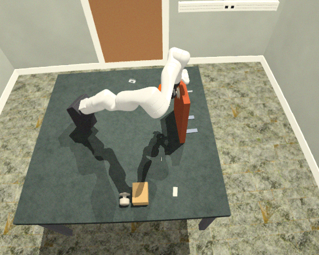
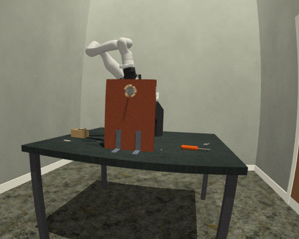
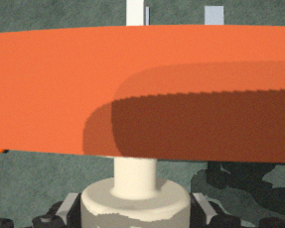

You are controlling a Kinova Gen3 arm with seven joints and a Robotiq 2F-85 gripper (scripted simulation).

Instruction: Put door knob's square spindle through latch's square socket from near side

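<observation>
Right now the cream door knob is 4 cm ahead of my hand and 1 cm below it. Also, from my hand: small white plate (48 cm to the right, 36 cm below, 8 cm behind); then tan block (45 cm to the right, 33 cm below, 29 cm behind).
</observation>
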